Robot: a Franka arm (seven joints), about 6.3 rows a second.
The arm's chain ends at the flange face. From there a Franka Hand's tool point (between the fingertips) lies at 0.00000 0.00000 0.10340 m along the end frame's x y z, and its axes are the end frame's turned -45 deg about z.
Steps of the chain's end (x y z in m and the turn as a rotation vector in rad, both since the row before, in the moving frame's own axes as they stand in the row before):
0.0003, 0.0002, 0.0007, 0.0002, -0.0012, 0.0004
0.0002, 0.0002, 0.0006, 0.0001, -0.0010, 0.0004
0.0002, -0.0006, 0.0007, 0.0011, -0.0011, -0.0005
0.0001, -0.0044, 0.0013, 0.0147, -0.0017, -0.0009
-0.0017, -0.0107, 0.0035, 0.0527, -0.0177, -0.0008
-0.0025, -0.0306, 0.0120, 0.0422, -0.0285, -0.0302
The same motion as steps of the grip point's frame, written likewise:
0.0000, 0.0003, 0.0007, 0.0010, -0.0007, 0.0004
-0.0001, 0.0002, 0.0006, 0.0008, -0.0006, 0.0004
0.0006, -0.0004, 0.0007, 0.0016, 0.0000, -0.0005
0.0041, -0.0042, 0.0013, 0.0116, 0.0092, -0.0009
0.0089, -0.0139, 0.0033, 0.0498, 0.0247, -0.0008
0.0208, -0.0286, 0.0119, 0.0500, 0.0097, -0.0302

